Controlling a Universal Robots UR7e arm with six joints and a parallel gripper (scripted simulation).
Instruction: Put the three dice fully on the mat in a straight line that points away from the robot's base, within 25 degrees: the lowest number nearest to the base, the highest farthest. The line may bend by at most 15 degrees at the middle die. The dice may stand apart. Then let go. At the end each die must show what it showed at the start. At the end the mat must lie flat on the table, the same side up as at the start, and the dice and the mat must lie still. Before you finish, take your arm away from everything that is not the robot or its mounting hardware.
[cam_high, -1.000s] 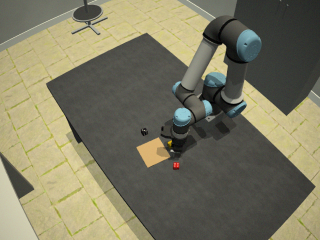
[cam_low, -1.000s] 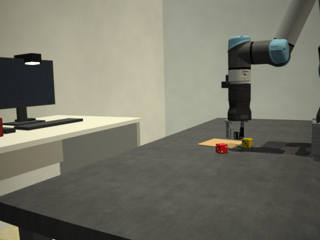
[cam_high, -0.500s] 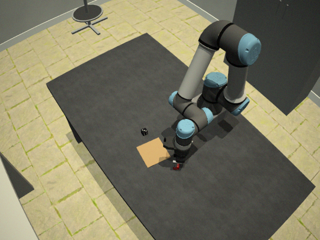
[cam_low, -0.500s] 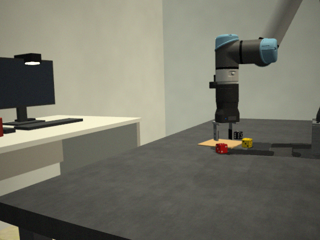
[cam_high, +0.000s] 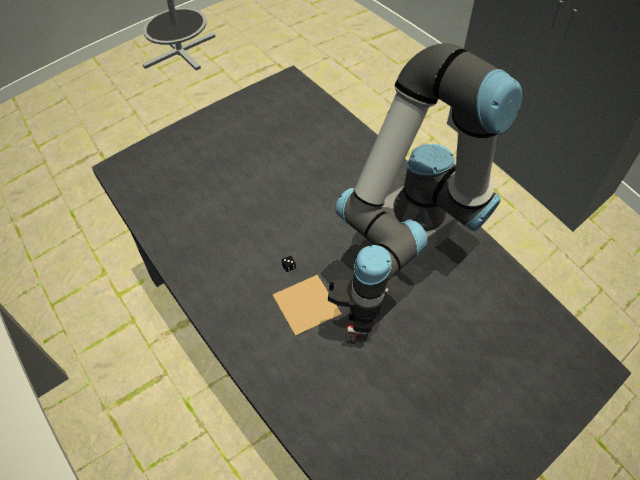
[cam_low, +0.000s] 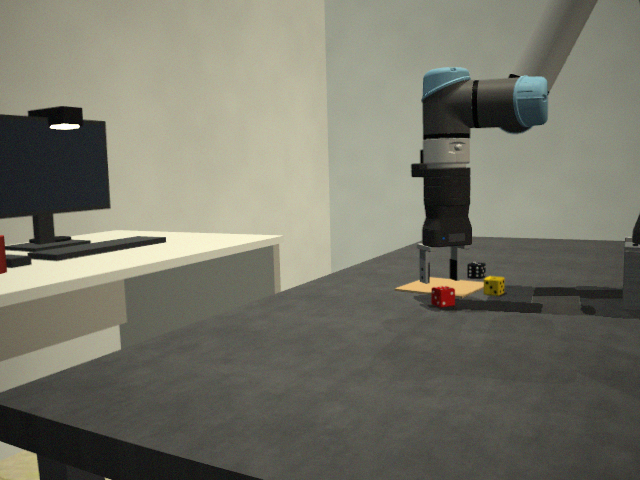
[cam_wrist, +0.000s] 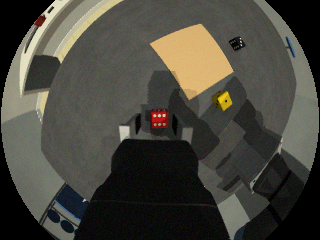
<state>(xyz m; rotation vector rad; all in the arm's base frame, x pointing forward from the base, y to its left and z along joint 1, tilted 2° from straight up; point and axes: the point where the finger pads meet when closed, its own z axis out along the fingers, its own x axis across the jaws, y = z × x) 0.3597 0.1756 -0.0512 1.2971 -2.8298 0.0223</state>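
Now: the red die 1 cm behind my hand and 4 cm below it. Round my hand: tan mat: 5 cm ahead, 14 cm to the right, 6 cm below; black die: 2 cm ahead, 28 cm to the right, 4 cm below; yellow die: 6 cm behind, 13 cm to the right, 4 cm below.
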